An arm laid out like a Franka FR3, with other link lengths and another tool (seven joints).
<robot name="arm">
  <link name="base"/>
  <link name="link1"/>
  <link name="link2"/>
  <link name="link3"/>
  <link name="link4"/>
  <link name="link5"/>
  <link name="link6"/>
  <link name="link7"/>
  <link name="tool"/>
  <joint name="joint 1" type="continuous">
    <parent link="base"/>
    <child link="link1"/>
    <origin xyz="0 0 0.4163" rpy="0 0 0"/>
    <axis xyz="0 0 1"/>
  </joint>
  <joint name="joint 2" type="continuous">
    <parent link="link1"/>
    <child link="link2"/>
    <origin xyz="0 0 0" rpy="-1.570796 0 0"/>
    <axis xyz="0 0 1"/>
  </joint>
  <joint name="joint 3" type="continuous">
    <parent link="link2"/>
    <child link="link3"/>
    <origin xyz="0 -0.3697 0" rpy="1.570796 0 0"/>
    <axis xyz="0 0 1"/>
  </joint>
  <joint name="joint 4" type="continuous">
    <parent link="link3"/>
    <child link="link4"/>
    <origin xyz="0.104 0 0" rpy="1.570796 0 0"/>
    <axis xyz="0 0 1"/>
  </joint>
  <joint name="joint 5" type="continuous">
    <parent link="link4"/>
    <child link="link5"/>
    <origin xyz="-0.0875 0.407 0" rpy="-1.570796 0 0"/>
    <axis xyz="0 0 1"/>
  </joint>
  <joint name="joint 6" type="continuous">
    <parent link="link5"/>
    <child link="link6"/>
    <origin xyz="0 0 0" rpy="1.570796 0 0"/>
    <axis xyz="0 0 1"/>
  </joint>
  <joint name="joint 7" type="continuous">
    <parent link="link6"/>
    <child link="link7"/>
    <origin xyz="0.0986 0 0" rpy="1.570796 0 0"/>
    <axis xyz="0 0 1"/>
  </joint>
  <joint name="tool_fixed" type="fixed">
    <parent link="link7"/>
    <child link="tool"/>
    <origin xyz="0 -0.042 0.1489" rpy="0.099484 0 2.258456"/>
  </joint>
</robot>
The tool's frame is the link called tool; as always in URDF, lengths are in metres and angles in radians. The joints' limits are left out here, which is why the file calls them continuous.
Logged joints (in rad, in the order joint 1, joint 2, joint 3, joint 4, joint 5, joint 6, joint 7), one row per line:
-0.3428 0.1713 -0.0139 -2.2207 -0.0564 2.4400 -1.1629
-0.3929 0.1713 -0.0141 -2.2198 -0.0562 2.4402 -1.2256
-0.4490 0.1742 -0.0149 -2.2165 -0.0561 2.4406 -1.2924
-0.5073 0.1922 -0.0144 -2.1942 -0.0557 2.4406 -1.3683
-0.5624 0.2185 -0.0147 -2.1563 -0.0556 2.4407 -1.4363
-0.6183 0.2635 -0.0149 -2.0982 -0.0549 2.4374 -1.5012
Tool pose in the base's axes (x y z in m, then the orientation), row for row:
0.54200 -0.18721 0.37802 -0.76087 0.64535 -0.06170 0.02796
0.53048 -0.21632 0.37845 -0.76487 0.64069 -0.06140 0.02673
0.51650 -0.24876 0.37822 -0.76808 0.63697 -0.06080 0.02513
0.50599 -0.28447 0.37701 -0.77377 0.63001 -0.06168 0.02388
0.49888 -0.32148 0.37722 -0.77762 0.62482 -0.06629 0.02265
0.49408 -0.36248 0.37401 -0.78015 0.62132 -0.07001 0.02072
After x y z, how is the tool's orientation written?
As a quaternion, x y z w.
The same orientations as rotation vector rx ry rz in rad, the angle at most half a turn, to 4 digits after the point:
-2.3487 1.9921 -0.1905
-2.3629 1.9792 -0.1897
-2.3751 1.9697 -0.1880
-2.3946 1.9497 -0.1909
-2.4084 1.9351 -0.2053
-2.4191 1.9266 -0.2171

